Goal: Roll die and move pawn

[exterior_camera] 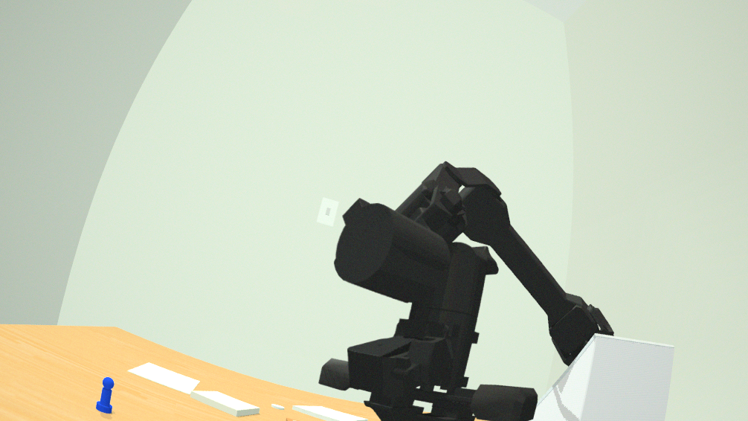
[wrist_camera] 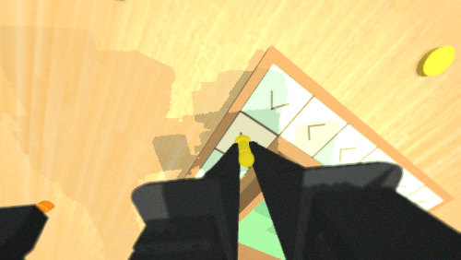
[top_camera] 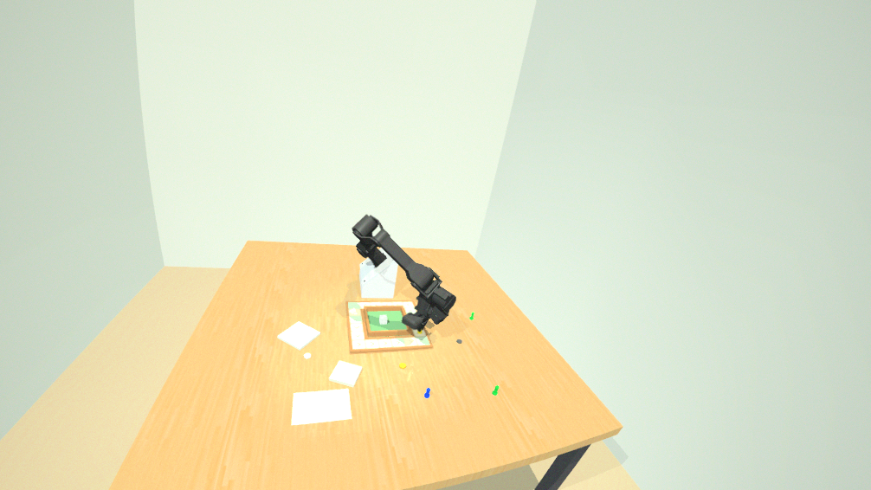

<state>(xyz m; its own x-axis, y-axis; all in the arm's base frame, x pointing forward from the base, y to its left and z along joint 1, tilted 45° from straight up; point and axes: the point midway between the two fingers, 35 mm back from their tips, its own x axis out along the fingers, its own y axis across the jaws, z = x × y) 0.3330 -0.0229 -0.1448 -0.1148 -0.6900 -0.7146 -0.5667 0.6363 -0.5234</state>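
Right now my gripper tip is 110 mm to the left of the green dice tray, 80 mm past it and 10 mm above it. The rest, counted from my gripper tip: blue pawn: 270 mm ahead, 70 mm to the right, 10 mm below; yellow pawn: 10 mm above; white die: 120 mm to the right, 80 mm behind.
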